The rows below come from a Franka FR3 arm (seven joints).
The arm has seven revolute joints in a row. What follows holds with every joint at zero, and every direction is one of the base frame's. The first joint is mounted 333 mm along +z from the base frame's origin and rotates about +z. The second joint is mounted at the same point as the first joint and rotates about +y. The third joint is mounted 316 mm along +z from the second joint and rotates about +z. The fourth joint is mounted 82.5 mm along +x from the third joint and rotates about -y. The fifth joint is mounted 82.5 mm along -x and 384 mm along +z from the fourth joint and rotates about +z. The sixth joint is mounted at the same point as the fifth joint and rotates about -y. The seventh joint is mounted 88 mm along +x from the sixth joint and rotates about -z. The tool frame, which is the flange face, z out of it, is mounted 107 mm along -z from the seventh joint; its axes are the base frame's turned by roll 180, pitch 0 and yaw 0 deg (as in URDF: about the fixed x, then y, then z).
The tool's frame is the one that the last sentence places.
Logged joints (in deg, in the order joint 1, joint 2, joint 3, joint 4, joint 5, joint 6, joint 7), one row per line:
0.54 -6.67 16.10 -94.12 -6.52 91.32 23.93
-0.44 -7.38 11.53 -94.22 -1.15 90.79 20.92
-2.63 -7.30 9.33 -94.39 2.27 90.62 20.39
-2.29 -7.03 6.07 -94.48 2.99 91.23 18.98
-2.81 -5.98 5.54 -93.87 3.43 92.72 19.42
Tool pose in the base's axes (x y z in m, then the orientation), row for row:
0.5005 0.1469 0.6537 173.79 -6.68 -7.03
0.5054 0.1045 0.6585 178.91 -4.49 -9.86
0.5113 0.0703 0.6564 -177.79 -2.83 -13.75
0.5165 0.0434 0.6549 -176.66 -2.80 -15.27
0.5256 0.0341 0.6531 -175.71 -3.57 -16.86
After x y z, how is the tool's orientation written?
As angles about the fixed x, y, z axes (roll, pitch, yaw), in degrees.
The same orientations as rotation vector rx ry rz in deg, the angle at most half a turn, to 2 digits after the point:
172.78 -11.16 9.51
177.73 -15.40 6.82
-176.81 21.23 -4.78
-175.44 23.39 -4.97
-174.29 25.62 -6.40

